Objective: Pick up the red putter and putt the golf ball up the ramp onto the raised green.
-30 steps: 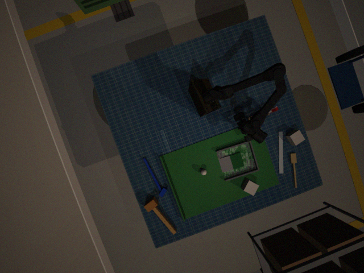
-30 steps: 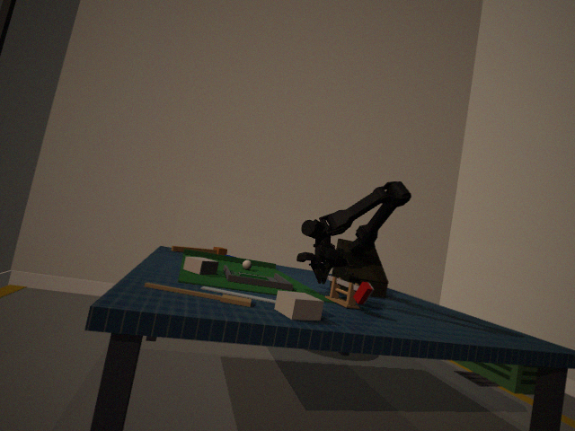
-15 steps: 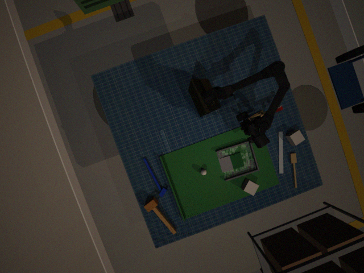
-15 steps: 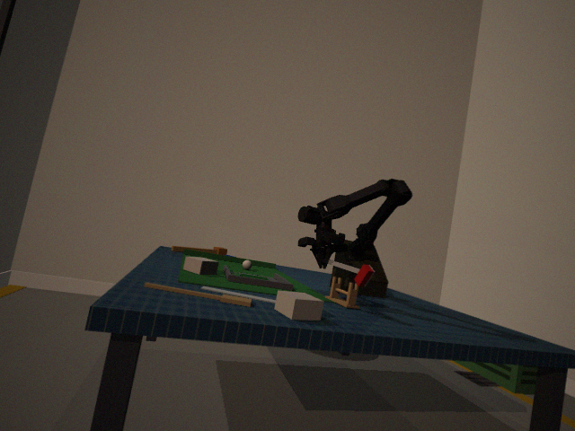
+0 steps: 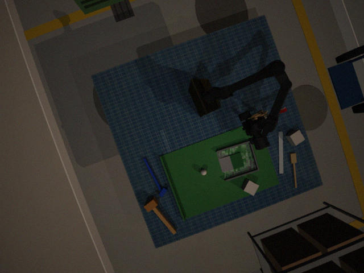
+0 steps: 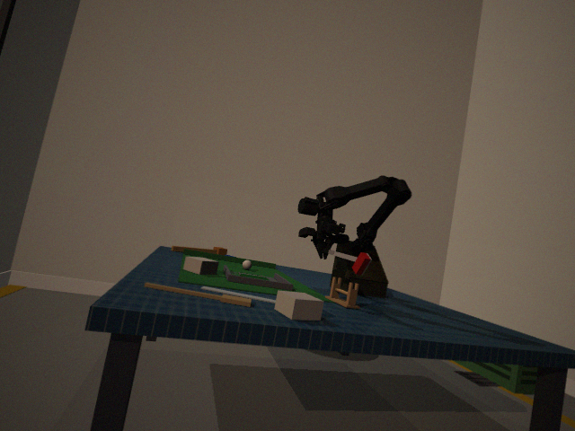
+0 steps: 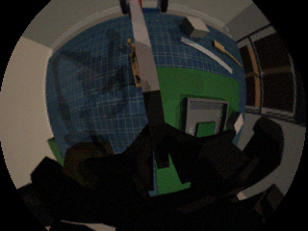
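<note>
Now: the red putter 110 mm to the left of my gripper tip and 20 mm above it. Round my gripper tip: green turf mat: 250 mm to the right, 210 mm ahead, 120 mm below; white golf ball: 360 mm to the right, 160 mm ahead, 100 mm below; blue putter: 680 mm to the right, 110 mm below, 50 mm ahead.
</note>
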